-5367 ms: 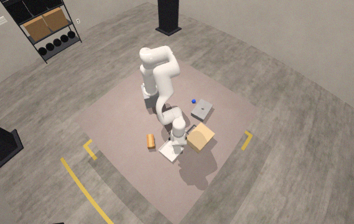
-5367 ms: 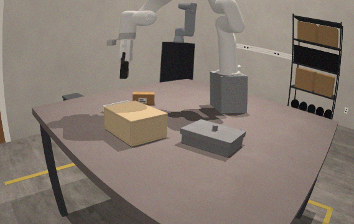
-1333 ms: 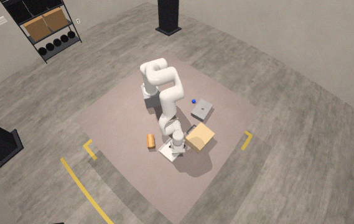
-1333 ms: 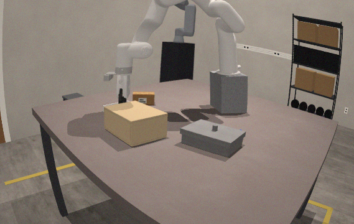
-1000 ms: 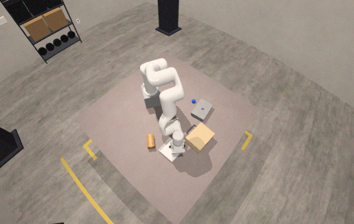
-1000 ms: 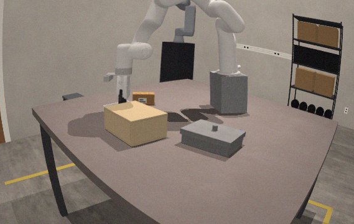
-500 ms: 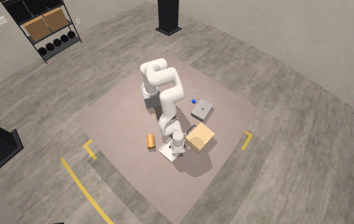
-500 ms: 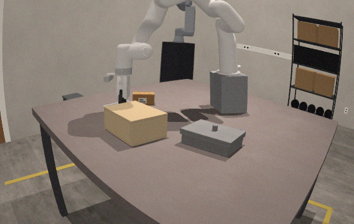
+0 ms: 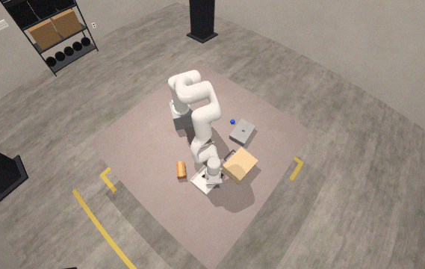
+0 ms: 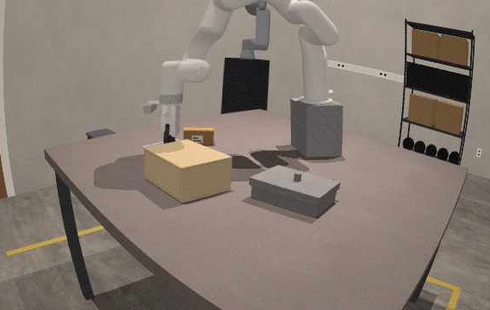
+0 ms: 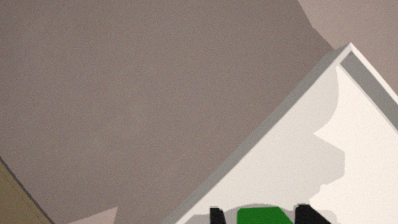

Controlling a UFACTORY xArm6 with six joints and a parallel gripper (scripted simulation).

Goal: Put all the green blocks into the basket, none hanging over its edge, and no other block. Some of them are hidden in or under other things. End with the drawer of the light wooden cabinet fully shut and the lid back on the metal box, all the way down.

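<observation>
The white basket is 30 mm behind my hand, 30 mm to the right of it and 20 mm below it. The rest, counted from my hand: metal box: 70 mm behind, 430 mm to the left, 10 mm below; light wooden cabinet: 70 mm ahead, 190 mm to the left, 10 mm above; grey metal lid: 70 mm behind, 430 mm to the left, 20 mm above.
</observation>
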